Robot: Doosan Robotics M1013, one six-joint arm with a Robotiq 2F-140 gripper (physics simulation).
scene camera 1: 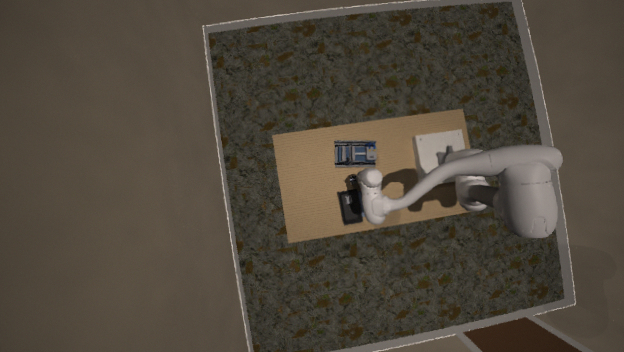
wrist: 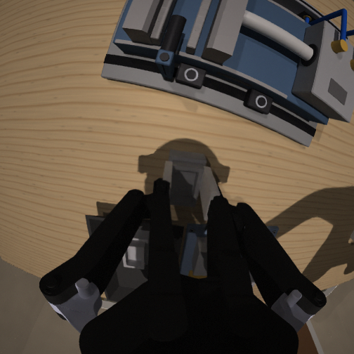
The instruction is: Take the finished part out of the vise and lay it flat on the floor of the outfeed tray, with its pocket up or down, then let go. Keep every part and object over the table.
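Places are measured from the arm's base along level axes (x back, y down, z right), in millimetres.
Where they show: gripper, fingertip midpoint: (scene camera 1: 353,178).
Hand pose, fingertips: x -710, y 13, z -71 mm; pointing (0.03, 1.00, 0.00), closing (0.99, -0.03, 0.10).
Note:
Things, the pixels of their top centre, and the offset from my fingertips. "*": a spot on its surface instead. Level surfaces: height alone.
- grey vise, top centre: (scene camera 1: 358,152) dx +27, dy -55, dz +178 mm
- dark tray, surface spot: (scene camera 1: 353,216) * dx -11, dy +32, dz -277 mm
- table, surface height: dy +45 mm
My gripper (scene camera 1: 353,178) (wrist: 185,174) is shut on a grey part (wrist: 185,181) with a rectangular pocket that shows between the fingertips in the wrist view. The part is above the wooden table, between the vise and the trays, apart from the vise. The blue and grey vise (scene camera 1: 355,154) (wrist: 270,65) stands at the top of the wrist view. A dark tray (scene camera 1: 353,216) (wrist: 119,287) lies below the fingertips at left in the wrist view, partly hidden by a finger. A grey block (wrist: 134,253) with a square recess lies in it.
A blue-edged item (wrist: 188,248) with grey and orange parts lies beside the dark tray, mostly hidden by the fingers; I cannot tell its kind. The vise's pipe and blue hoses (wrist: 344,25) rise at its right. A white plate (scene camera 1: 435,141) lies near the arm's base on the table (scene camera 1: 310,185).

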